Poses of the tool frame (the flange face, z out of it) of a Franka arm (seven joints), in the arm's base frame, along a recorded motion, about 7 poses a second.
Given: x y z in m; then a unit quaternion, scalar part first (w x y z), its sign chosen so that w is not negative.
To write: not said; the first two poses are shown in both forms.
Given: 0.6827 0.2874 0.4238 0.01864 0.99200 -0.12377 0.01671
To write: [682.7 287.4 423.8], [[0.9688 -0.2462 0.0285], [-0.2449 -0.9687 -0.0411], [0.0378 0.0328 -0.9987]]
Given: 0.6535 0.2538 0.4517 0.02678 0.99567 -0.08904 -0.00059
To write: [653.5 253.8 451.7], [[0.9841 -0.1773 -0.0059], [-0.1773 -0.9827 -0.0532], [0.0036 0.0534 -0.9986]]
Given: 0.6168 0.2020 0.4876 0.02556 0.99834 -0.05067 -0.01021
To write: [616.8 202.0 487.6], [[0.9947 -0.1006 -0.0230], [-0.1017 -0.9936 -0.0500], [-0.0178 0.0521 -0.9985]]
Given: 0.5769 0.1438 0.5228 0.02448 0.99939 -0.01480 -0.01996
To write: [576.9 143.8 522.8], [[0.9988 -0.0286 -0.0406], [-0.0306 -0.9984 -0.0483], [-0.0392 0.0495 -0.9980]]
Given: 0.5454 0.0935 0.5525 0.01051 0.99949 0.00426 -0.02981
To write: [545.4 93.5 552.5], [[0.9982 0.0091 -0.0595], [0.0079 -0.9997 -0.0213], [-0.0597 0.0208 -0.9980]]
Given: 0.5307 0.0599 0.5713 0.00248 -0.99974 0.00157 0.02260
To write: [530.7 59.9 571.3], [[0.9990 -0.0033 -0.0452], [-0.0030 -1.0000 0.0050], [-0.0452 -0.0049 -0.9990]]
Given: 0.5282 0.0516 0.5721 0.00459 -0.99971 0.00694 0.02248
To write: [528.2 51.6 572.1], [[0.9989 -0.0141 -0.0449], [-0.0137 -0.9999 0.0095], [-0.0450 -0.0089 -0.9989]]
